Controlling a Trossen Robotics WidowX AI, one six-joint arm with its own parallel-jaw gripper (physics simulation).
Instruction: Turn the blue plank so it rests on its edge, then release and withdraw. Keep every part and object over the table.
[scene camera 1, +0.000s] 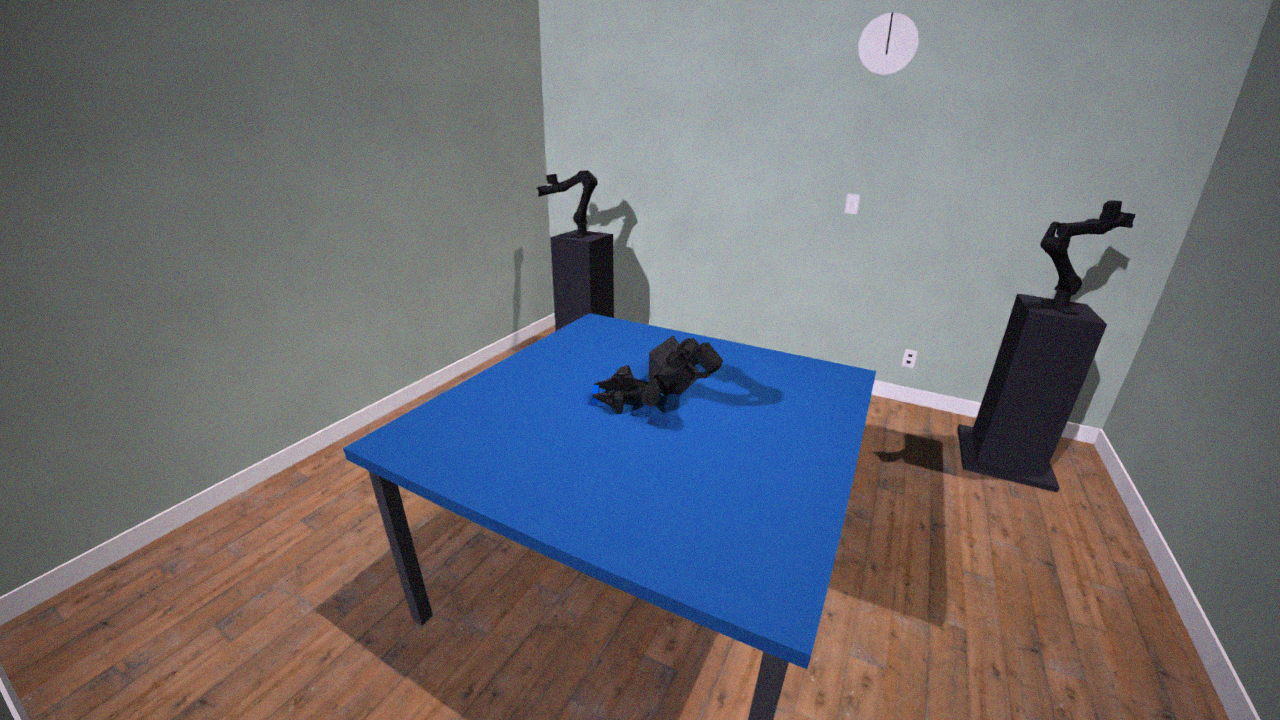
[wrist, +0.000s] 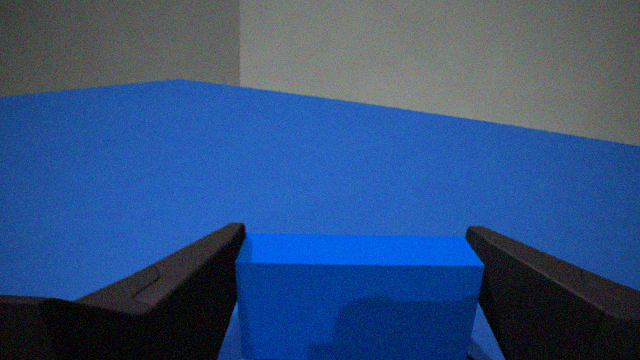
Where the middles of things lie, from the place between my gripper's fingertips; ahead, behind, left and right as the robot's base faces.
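That blue plank (wrist: 292, 289), it's 2 cm below my hand and 1 cm to the left of it.
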